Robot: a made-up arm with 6 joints.
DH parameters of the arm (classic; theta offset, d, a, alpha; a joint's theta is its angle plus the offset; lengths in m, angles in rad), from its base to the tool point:
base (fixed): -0.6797 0 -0.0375 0
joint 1: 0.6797 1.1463 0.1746 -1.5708
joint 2: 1.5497 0 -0.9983 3.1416
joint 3: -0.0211 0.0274 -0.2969 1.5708
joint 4: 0 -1.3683 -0.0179 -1.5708
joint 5: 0 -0.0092 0.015 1.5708
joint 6: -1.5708 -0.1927 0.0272 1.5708
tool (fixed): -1.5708 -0.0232 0 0
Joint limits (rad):
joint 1: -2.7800..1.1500
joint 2: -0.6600..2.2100
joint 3: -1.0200..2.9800
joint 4: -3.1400..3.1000
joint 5: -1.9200..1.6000
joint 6: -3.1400..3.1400
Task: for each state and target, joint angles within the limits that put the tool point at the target. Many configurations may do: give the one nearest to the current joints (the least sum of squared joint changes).
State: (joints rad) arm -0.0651 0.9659 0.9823 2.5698 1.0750 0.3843
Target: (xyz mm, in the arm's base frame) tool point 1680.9 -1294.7 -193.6
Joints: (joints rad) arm -0.6681 1.7805 0.8222 2.6079 0.9359 0.3903
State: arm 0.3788 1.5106 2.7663 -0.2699 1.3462 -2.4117
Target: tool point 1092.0 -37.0 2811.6
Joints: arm 0.0280 1.4092 2.6644 -0.3328 1.3061 -2.4233
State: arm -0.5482 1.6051 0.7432 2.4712 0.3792 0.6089
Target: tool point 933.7 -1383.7 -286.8
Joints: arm -0.9664 1.5365 0.1583 2.4950 0.4556 0.5869
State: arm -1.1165 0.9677 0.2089 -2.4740 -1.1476 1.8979
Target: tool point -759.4 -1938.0 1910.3
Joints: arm -1.9723 0.5007 0.1222 -2.5009 -1.2469 1.8816
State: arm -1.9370 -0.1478 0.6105 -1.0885 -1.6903 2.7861
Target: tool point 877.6 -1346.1 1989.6
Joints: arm -1.0534 0.1460 -0.1061 -1.0607 -1.7322 2.7752
